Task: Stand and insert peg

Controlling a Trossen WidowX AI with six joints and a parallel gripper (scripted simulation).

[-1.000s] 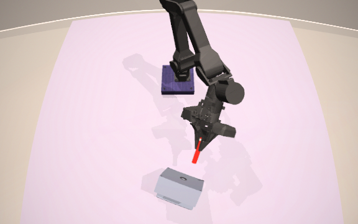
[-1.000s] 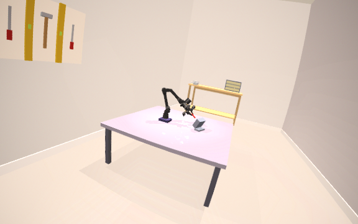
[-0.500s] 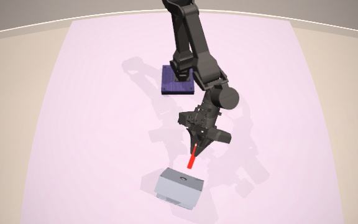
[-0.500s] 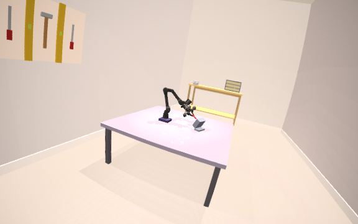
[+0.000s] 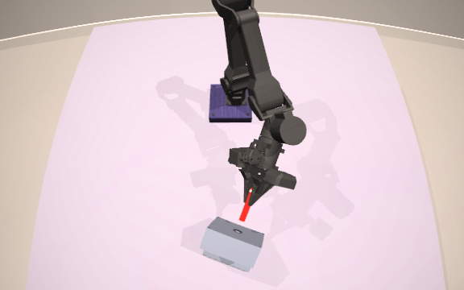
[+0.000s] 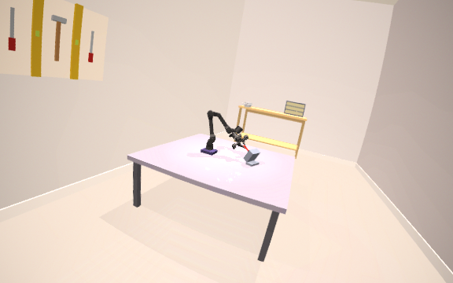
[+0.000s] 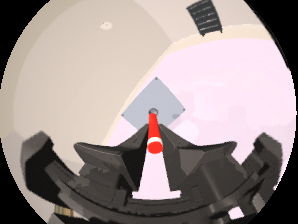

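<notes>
Now: the grey sloped panel 80 mm ahead of my gripper tip, 30 mm to the right of it and 50 mm below it. Round my gripper tip: peg: 10 mm behind, 10 mm to the left, 10 mm above.
</notes>
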